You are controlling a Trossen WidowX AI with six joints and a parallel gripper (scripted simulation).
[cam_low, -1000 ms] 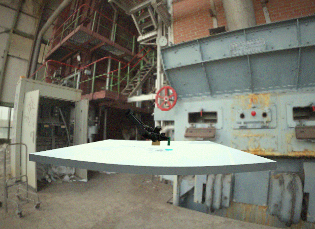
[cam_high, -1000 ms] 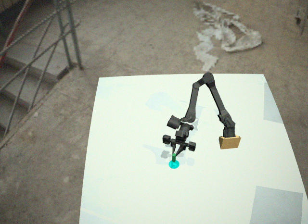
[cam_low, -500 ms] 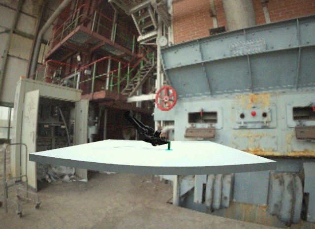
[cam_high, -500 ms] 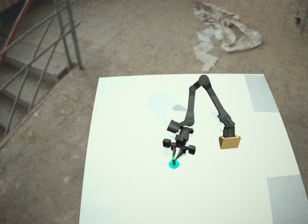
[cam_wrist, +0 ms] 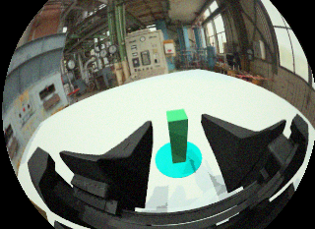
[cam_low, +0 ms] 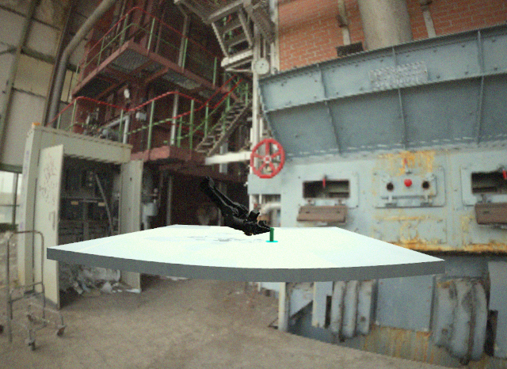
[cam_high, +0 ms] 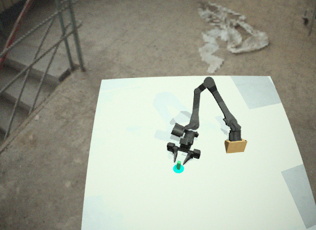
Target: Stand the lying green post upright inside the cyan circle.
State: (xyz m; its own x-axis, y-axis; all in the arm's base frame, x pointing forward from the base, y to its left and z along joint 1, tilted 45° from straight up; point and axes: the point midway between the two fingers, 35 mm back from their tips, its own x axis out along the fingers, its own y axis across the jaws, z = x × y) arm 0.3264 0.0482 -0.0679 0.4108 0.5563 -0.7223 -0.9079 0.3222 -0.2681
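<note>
My gripper tip is 2 cm above the green post.
</note>
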